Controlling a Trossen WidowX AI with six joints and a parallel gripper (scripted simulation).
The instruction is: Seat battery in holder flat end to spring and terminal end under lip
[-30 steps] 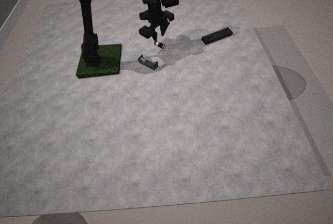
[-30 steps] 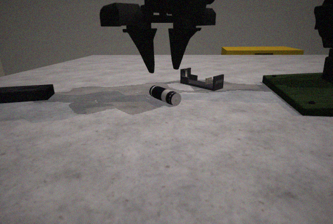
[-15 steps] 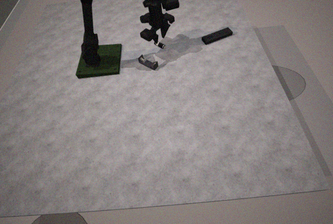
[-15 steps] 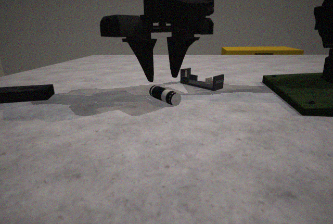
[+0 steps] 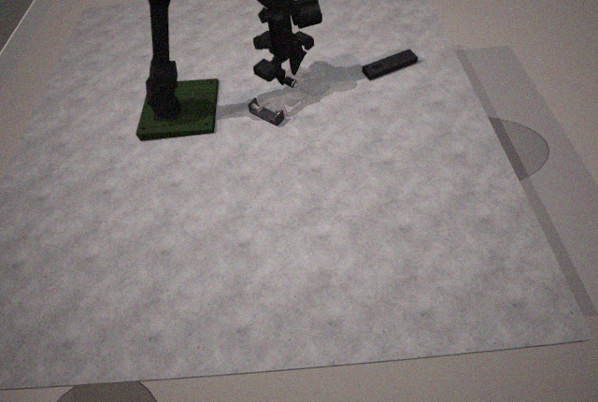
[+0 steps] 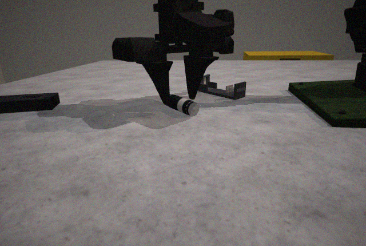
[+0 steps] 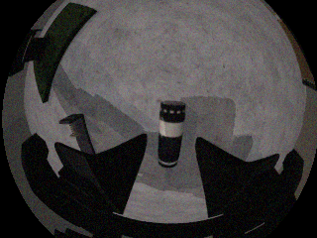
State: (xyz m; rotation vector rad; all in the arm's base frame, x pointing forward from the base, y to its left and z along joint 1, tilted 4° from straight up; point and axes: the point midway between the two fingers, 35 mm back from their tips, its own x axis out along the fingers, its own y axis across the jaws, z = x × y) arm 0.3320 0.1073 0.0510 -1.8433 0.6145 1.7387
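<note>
The battery lies right at my gripper tip.
</note>
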